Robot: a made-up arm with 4 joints. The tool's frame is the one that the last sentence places.
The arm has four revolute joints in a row. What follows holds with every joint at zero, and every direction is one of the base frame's.
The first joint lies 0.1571 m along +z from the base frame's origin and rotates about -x.
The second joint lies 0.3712 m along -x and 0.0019 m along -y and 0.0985 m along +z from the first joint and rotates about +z.
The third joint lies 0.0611 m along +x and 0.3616 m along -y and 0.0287 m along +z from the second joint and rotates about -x.
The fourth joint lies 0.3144 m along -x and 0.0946 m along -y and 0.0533 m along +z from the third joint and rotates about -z.
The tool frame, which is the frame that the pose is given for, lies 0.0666 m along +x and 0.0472 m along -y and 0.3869 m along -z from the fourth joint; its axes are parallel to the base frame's.
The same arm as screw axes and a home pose.
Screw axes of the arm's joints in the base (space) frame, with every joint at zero. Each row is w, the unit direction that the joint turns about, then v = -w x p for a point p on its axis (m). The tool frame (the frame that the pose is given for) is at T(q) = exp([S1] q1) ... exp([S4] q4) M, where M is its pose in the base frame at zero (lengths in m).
S1: w -1 0 0 v 0 -0.1571 0
S2: w 0 0 1 v -0.0019 0.3712 0
S3: w -1 0 0 v 0 -0.2843 -0.3635
S4: w 0 0 -1 v 0.4581 -0.6245 0
M =
1 0 0 -0.5579
0 1 0 -0.5053
0 0 1 -0.0493
0 0 0 1

